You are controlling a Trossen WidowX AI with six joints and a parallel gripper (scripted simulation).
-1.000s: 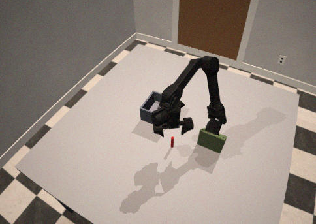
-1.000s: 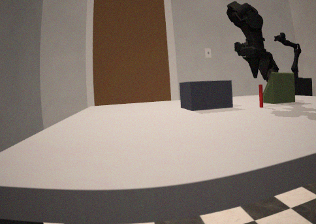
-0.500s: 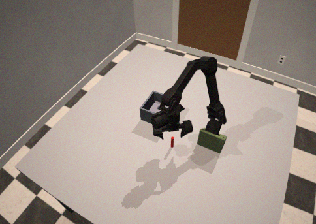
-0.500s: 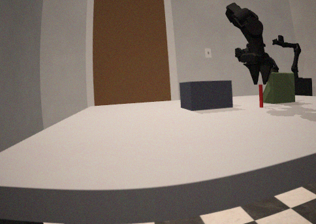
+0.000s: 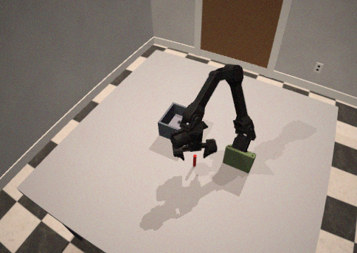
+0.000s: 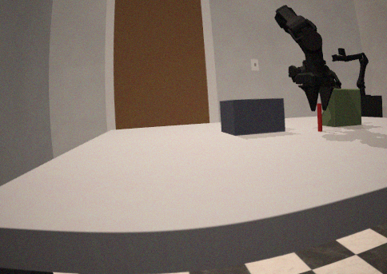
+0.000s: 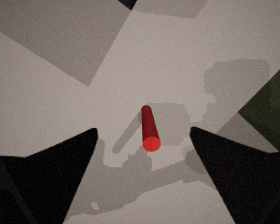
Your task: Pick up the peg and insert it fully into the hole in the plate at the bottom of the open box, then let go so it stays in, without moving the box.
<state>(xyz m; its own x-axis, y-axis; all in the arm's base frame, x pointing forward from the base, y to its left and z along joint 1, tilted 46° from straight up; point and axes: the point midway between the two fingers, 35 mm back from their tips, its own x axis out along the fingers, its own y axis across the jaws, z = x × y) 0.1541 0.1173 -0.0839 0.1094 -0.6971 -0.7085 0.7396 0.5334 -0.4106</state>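
Right now the red peg is 5 cm below my hand. From my hand the other things lie so: box: 18 cm ahead, 15 cm to the right, 7 cm below.
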